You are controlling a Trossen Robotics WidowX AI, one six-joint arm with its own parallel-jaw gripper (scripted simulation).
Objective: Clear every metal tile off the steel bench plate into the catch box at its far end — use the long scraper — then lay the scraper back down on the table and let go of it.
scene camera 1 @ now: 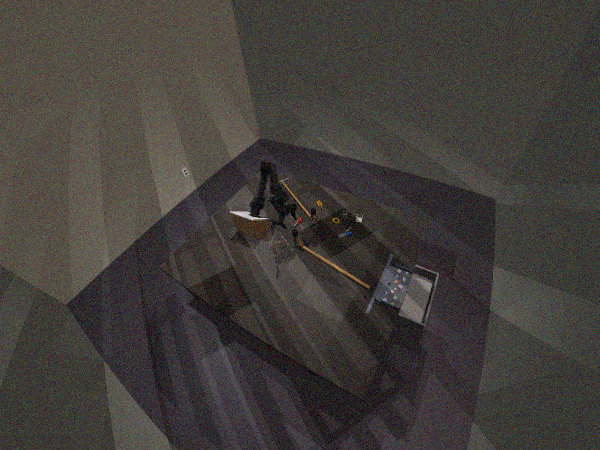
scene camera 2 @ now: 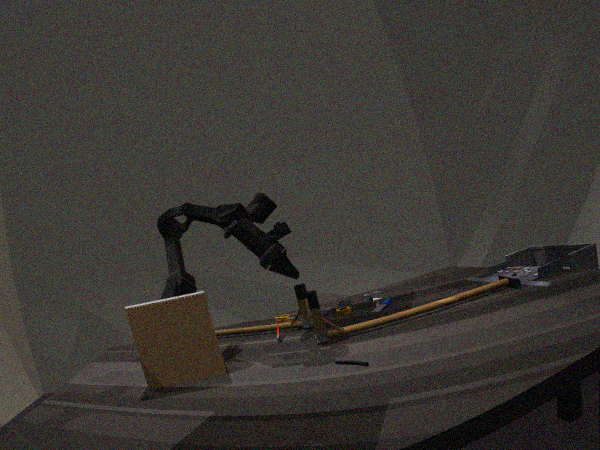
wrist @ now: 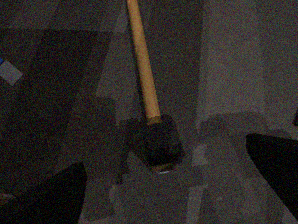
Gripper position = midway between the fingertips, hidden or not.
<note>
My gripper (scene camera 2: 298, 276) is open, with nothing in its grasp. Further things: a long scraper (scene camera 2: 321, 336).
My gripper also shows in the wrist view (wrist: 166, 157).
</note>
